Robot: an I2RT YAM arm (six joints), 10 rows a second.
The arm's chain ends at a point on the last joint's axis. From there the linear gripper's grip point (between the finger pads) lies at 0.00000 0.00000 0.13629 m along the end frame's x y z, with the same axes.
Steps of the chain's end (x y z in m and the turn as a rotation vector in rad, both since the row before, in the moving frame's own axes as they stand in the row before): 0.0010 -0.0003 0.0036 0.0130 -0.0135 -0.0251; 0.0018 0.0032 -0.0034 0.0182 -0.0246 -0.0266; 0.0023 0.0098 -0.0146 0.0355 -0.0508 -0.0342; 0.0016 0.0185 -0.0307 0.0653 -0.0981 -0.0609; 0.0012 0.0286 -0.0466 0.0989 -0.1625 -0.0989; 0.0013 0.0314 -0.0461 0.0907 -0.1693 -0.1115; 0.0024 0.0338 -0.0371 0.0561 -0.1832 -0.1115
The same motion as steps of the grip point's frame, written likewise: -0.0009 -0.0020 0.0036 0.0130 -0.0135 -0.0251; -0.0016 0.0008 -0.0035 0.0182 -0.0246 -0.0266; -0.0047 0.0051 -0.0149 0.0355 -0.0508 -0.0342; -0.0120 0.0100 -0.0316 0.0653 -0.0981 -0.0609; -0.0214 0.0163 -0.0491 0.0989 -0.1625 -0.0989; -0.0223 0.0204 -0.0486 0.0907 -0.1693 -0.1115; -0.0228 0.0276 -0.0396 0.0561 -0.1832 -0.1115
